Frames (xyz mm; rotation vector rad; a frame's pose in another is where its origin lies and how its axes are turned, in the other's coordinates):
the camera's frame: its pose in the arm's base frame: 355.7 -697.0 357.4 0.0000 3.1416 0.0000
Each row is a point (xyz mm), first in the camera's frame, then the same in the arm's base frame.
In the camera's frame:
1: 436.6 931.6 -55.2
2: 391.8 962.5 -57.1
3: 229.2 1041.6 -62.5
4: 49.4 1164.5 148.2
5: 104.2 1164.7 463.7
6: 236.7 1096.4 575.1
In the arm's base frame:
1: -80.9 234.6 412.6
2: -36.1 265.5 414.5
3: 126.5 344.6 419.9
4: 306.3 467.5 209.2
5: 251.5 467.7 -106.3
6: 119.0 399.4 -217.7

